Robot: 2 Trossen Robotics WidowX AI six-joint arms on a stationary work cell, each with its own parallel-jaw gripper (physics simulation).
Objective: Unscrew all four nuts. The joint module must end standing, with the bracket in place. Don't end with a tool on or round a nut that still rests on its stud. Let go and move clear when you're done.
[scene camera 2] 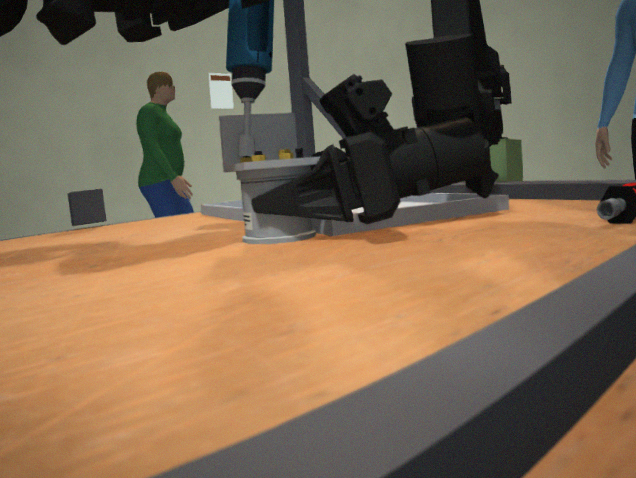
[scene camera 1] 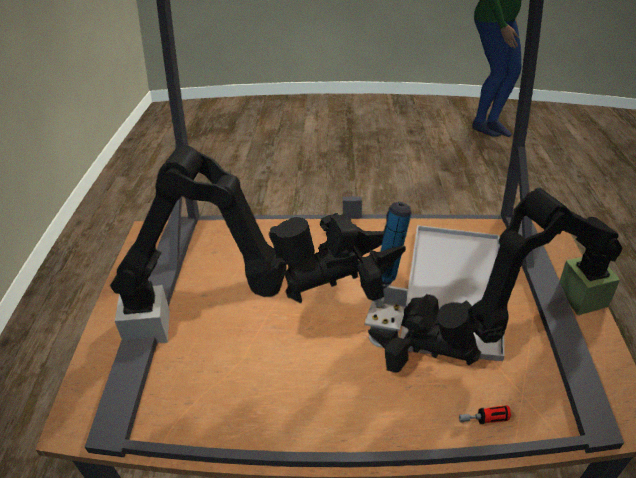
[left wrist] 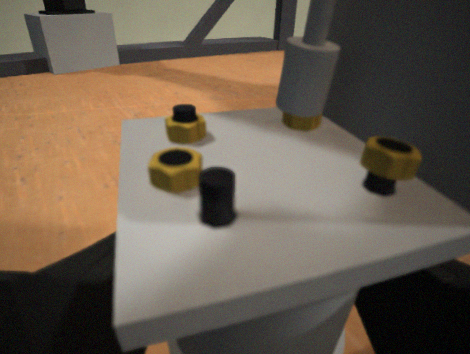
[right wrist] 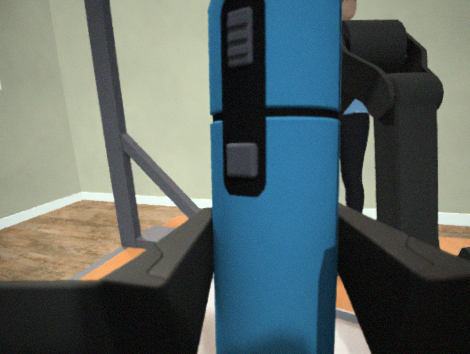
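Note:
The joint module stands upright. Its bracket, a pale plate with an upright grey panel, is on top. My left gripper is shut on the module below the plate. My right gripper is shut on the upright blue power driver. Its socket covers the upper part of the far nut. Another nut sits round its stud. One nut lies beside a bare stud. A nut sits high on the right stud.
A shallow grey-white tray lies beside and behind the module, partly under the left arm. A red hand driver with a socket lies near the front right of the table in scene camera 1. Dark frame beams edge the table.

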